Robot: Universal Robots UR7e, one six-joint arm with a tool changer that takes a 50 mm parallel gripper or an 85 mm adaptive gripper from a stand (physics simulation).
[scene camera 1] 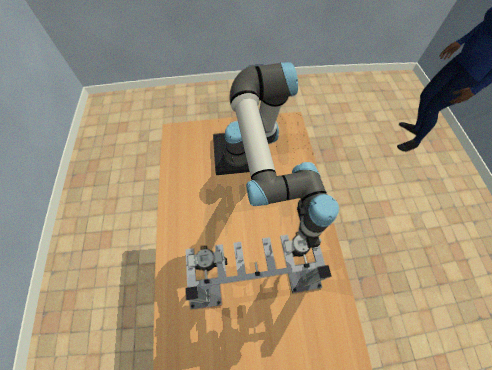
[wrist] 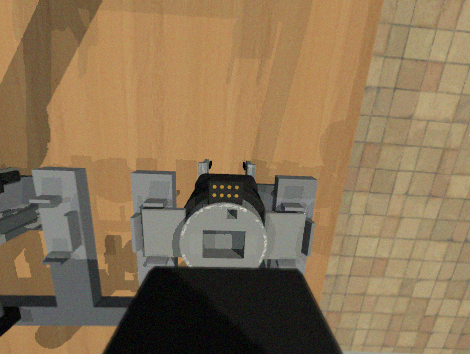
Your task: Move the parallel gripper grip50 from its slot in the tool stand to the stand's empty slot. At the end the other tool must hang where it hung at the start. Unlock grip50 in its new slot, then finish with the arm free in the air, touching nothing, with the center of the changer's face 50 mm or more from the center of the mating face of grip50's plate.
One and the same spot on a tool stand: (wrist: 56, 200) is (scene camera 1: 267, 243).
